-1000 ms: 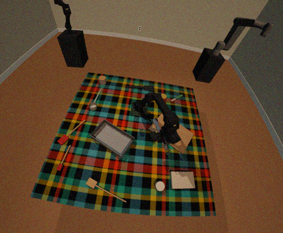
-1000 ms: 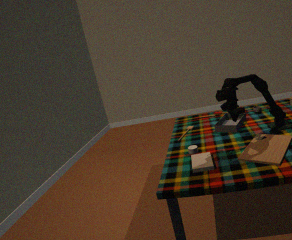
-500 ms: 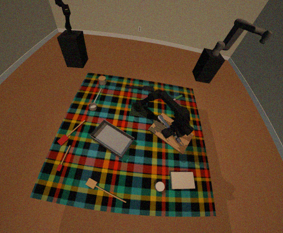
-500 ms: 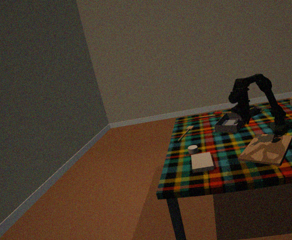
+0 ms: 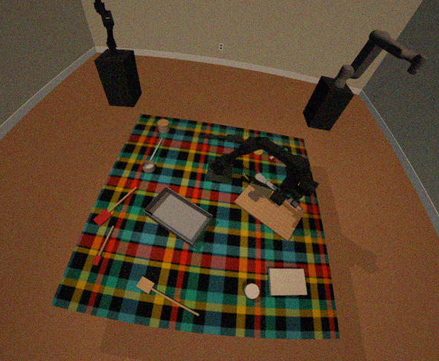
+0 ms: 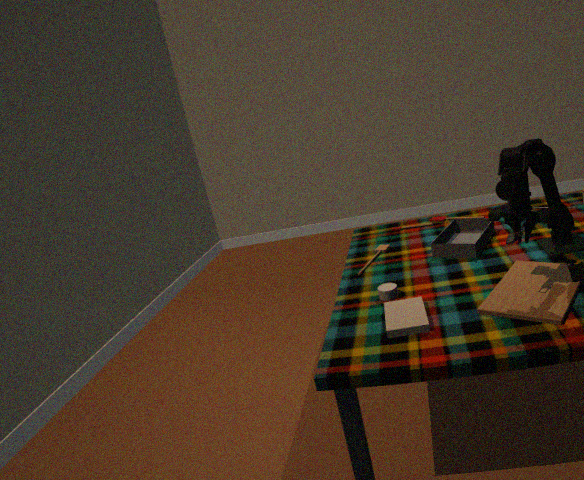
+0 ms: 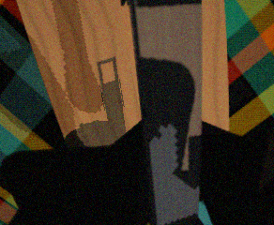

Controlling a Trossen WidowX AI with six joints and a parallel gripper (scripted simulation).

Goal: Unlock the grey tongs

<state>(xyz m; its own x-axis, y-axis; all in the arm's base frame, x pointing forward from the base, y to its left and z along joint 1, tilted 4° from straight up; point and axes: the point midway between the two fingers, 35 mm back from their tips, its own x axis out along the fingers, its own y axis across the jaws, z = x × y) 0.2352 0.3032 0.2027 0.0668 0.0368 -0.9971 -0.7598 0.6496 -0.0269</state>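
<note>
The wooden board lies 3 cm behind my gripper tip, 1 cm to the left of it and 15 cm below it. The rest, counted from my gripper tip: grey roasting tin: 9 cm ahead, 50 cm to the right, 13 cm below; then white tile: 38 cm ahead, 6 cm to the left, 14 cm below; then white disc: 42 cm ahead, 12 cm to the right, 14 cm below.
</note>
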